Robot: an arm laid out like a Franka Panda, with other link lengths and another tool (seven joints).
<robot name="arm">
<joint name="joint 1" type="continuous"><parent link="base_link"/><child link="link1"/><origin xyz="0.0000 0.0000 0.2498" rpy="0.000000 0.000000 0.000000"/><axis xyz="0 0 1"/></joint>
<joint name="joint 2" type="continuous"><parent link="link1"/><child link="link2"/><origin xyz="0.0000 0.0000 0.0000" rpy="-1.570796 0.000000 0.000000"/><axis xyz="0 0 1"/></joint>
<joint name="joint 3" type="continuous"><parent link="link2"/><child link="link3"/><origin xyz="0.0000 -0.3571 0.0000" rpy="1.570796 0.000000 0.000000"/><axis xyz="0 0 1"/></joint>
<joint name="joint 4" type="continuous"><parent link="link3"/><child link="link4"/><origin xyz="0.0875 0.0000 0.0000" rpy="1.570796 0.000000 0.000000"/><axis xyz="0 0 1"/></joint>
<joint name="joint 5" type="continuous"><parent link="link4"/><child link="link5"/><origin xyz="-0.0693 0.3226 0.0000" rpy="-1.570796 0.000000 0.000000"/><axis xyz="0 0 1"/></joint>
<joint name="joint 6" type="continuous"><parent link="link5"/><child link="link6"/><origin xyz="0.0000 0.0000 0.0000" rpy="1.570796 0.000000 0.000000"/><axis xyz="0 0 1"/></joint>
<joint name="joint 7" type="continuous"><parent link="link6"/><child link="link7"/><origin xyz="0.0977 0.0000 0.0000" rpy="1.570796 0.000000 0.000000"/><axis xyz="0 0 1"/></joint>
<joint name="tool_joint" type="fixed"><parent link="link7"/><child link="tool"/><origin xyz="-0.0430 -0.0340 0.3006" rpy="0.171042 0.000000 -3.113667"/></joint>
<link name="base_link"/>
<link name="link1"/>
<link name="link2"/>
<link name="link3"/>
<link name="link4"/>
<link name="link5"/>
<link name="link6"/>
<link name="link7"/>
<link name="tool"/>
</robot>
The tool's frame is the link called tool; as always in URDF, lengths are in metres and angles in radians. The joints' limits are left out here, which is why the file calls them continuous.
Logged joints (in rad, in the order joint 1, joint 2, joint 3, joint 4, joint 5, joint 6, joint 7), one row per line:
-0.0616, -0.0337, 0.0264, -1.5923, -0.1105, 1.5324, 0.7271
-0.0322, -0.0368, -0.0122, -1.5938, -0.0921, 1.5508, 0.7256
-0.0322, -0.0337, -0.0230, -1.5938, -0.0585, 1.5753, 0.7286
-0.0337, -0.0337, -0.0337, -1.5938, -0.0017, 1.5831, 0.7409
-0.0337, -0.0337, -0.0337, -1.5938, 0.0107, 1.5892, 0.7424
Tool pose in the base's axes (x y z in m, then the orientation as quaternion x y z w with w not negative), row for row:
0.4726, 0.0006, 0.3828, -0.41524, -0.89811, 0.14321, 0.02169
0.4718, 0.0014, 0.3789, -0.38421, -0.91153, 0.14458, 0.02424
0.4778, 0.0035, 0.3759, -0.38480, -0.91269, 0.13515, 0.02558
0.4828, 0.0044, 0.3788, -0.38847, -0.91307, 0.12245, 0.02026
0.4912, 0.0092, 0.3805, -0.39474, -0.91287, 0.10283, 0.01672
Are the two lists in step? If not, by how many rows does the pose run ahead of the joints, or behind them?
The pose runs 2 rows behind the joints: the pose in row i belongs to the joints in row i - 2.
